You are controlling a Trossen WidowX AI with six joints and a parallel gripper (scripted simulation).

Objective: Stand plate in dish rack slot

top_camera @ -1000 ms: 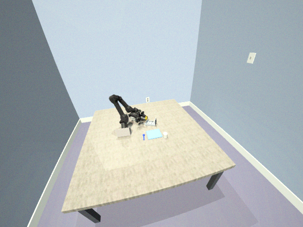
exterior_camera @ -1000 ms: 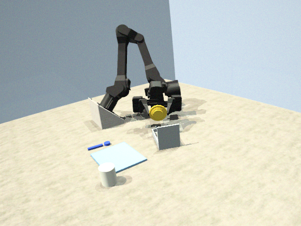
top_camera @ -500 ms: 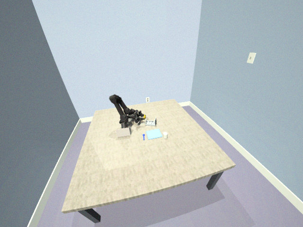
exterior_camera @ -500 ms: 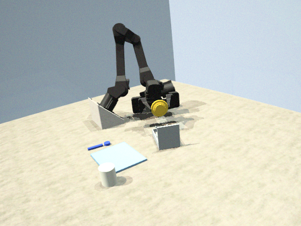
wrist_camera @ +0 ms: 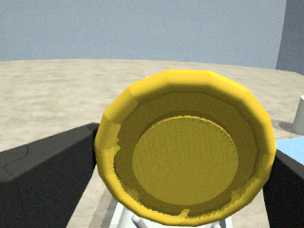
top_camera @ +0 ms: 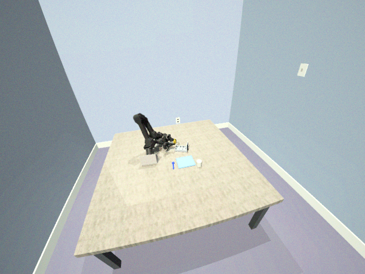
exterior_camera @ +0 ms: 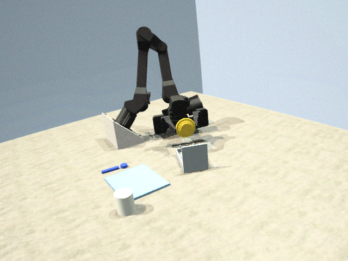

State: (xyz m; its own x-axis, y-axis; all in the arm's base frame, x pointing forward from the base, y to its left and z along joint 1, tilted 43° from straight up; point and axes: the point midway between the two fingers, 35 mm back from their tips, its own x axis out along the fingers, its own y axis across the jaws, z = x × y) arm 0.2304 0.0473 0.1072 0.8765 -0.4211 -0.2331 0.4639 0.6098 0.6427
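My gripper tip is 6 cm above the grey dish rack, 5 cm short of it and 3 cm to the left of it. From my gripper tip the other things lie so: light blue mat 21 cm to the right, 8 cm below, 3 cm ahead; blue spoon 21 cm to the right, 9 cm behind, 8 cm below; yellow plate 1 cm behind.
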